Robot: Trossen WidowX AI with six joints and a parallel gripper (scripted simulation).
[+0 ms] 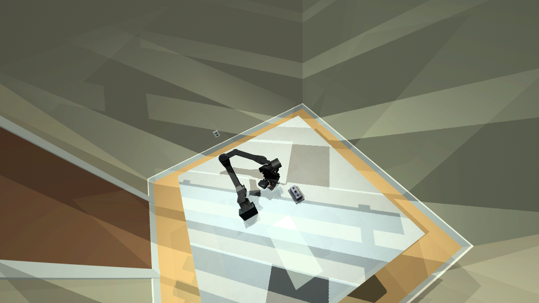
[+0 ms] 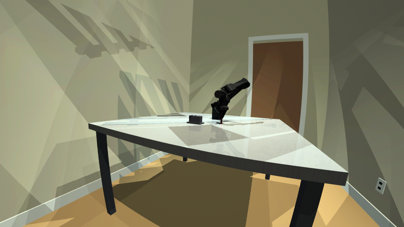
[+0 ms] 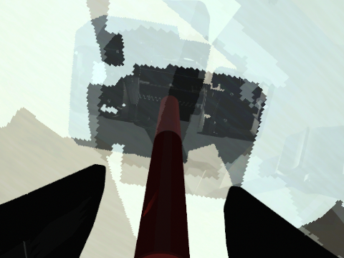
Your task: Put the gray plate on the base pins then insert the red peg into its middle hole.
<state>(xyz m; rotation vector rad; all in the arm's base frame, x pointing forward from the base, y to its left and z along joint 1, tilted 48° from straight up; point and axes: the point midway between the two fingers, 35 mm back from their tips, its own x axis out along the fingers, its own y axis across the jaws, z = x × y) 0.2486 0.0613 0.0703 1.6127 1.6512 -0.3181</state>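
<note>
My gripper tip is now 180 mm to the left of the gray plate and 100 mm short of it. Round my gripper tip: red peg (right at my gripper tip).
</note>
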